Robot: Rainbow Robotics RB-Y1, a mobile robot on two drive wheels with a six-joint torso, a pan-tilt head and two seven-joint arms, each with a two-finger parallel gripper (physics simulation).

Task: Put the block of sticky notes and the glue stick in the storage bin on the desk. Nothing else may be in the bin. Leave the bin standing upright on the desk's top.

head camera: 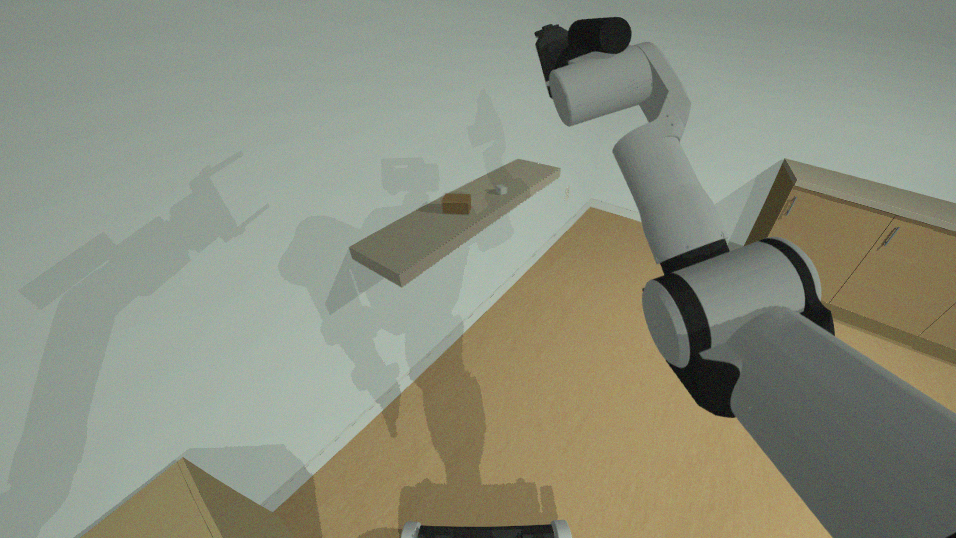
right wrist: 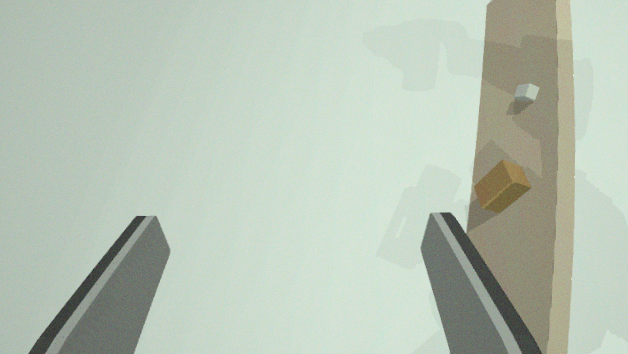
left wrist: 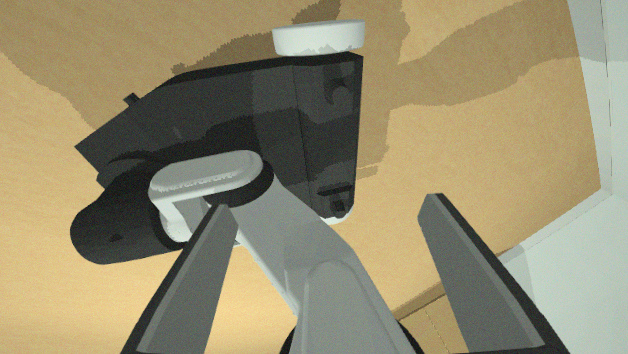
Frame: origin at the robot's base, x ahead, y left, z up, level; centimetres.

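Where they show: left gripper, between the fingertips: (left wrist: 325,211); right gripper, between the fingertips: (right wrist: 293,232).
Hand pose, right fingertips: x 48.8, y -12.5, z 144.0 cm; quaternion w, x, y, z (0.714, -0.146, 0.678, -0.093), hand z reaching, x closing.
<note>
After its pixels a point has its place.
A wall shelf (head camera: 391,248) {x 70.7, y 29.3, z 90.1 cm} (right wrist: 525,265) {x 79.4, y 15.0, z 90.1 cm} carries an orange-brown block (head camera: 457,204) {x 93.2, y 8.7, z 94.2 cm} (right wrist: 502,186) {x 93.5, y 7.2, z 95.6 cm} and a small whitish cube (head camera: 501,190) {x 110.2, y -8.6, z 92.2 cm} (right wrist: 526,93) {x 110.4, y -8.9, z 93.0 cm}, set apart from each other. I cannot tell for sure which of them is the block of sticky notes. The glue stick, the storage bin and the desk do not show in these views. My right gripper (right wrist: 293,232) {x 48.8, y -12.5, z 144.0 cm} is open and empty; in the right wrist view the shelf lies at the right, partly behind the right-hand finger. My left gripper (left wrist: 325,211) {x -11.2, y 22.0, z 54.4 cm} is open and empty, above my own base.
A low wooden cabinet (head camera: 849,247) {x 117.2, y -238.4, z 58.7 cm} with doors stands at the right in the head camera view. The corner of another wooden unit (head camera: 147,501) {x -3.7, y 90.3, z 61.0 cm} shows at the bottom left. The shelf is mounted on the pale wall (head camera: 200,374) {x 26.1, y 79.2, z 79.3 cm}, above the wooden floor (head camera: 568,374) {x 82.8, y -45.6, z 0.1 cm}.
</note>
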